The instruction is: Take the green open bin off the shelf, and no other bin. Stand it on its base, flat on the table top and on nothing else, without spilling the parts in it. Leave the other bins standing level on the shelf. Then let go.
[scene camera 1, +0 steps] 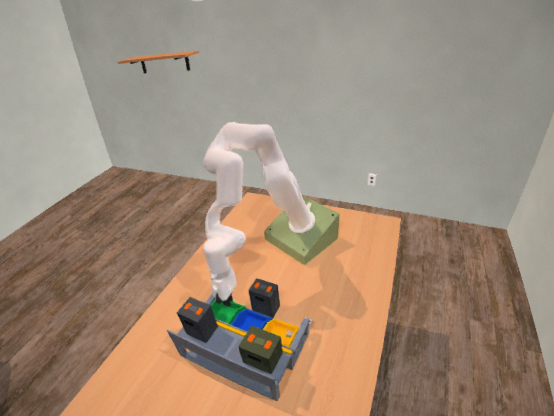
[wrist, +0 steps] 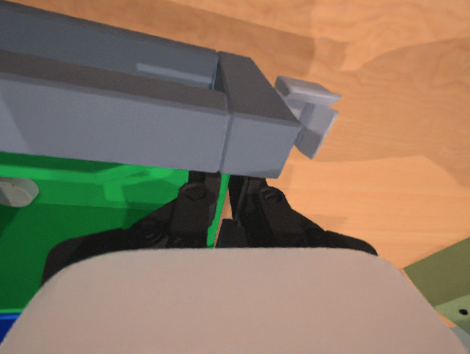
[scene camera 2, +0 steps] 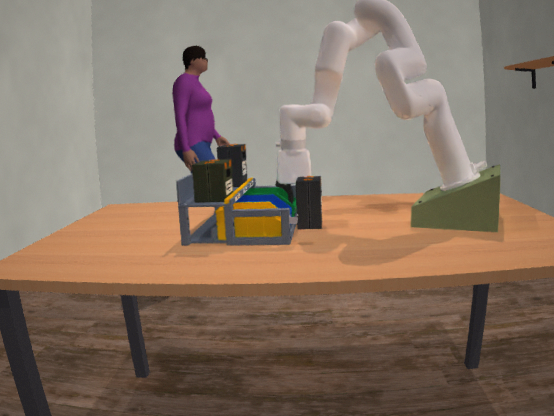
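Seen in the pictures: gripper, fingertip midpoint: [scene camera 1: 228,303] [scene camera 2: 295,206]; arm's base, link origin: [scene camera 1: 301,221] [scene camera 2: 460,183].
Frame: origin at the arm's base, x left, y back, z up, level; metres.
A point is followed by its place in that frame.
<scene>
The green open bin [scene camera 1: 229,313] @(y -0.522, x -0.080, z -0.094 m) [scene camera 2: 267,192] @(y -0.576, x -0.121, z -0.036 m) [wrist: 60,225] @(y -0.593, x -0.026, z -0.075 m) sits at one end of the grey shelf [scene camera 1: 215,353] @(y -0.744, x 0.044, z 0.057 m) [scene camera 2: 185,225] @(y -0.726, x 0.234, z -0.054 m) [wrist: 265,145] @(y -0.490, x -0.145, z -0.020 m), beside its end frame. A grey part [wrist: 20,192] @(y -0.614, x -0.047, z -0.084 m) lies in it. My gripper [scene camera 1: 224,302] @(y -0.491, x -0.101, z -0.077 m) [scene camera 2: 284,193] [wrist: 222,156] @(y -0.491, x -0.101, z -0.077 m) is shut on the green bin's front wall; a green strip shows between the fingers in the wrist view. The fingertips are partly hidden behind the shelf's side bar. The blue bin [scene camera 1: 251,321] @(y -0.517, x 0.015, z -0.096 m) [scene camera 2: 260,199] @(y -0.579, x -0.007, z -0.037 m) [wrist: 6,325] @(y -0.648, x 0.089, z -0.050 m) and the yellow bin [scene camera 1: 279,328] @(y -0.501, x 0.123, z -0.096 m) [scene camera 2: 257,227] @(y -0.553, x 0.201, z -0.068 m) stand beside it on the shelf.
A black case [scene camera 1: 264,298] @(y -0.467, x 0.054, z 0.006 m) [scene camera 2: 309,202] @(y -0.434, x 0.080, z -0.032 m) stands on the table close to the bins' front. Another black case [scene camera 1: 198,321] @(y -0.701, x -0.034, z 0.115 m) and an olive case [scene camera 1: 260,350] @(y -0.693, x 0.171, z 0.092 m) [scene camera 2: 212,181] @(y -0.657, x 0.204, z 0.048 m) stand on the shelf's upper board. A person [scene camera 2: 192,110] is behind the table.
</scene>
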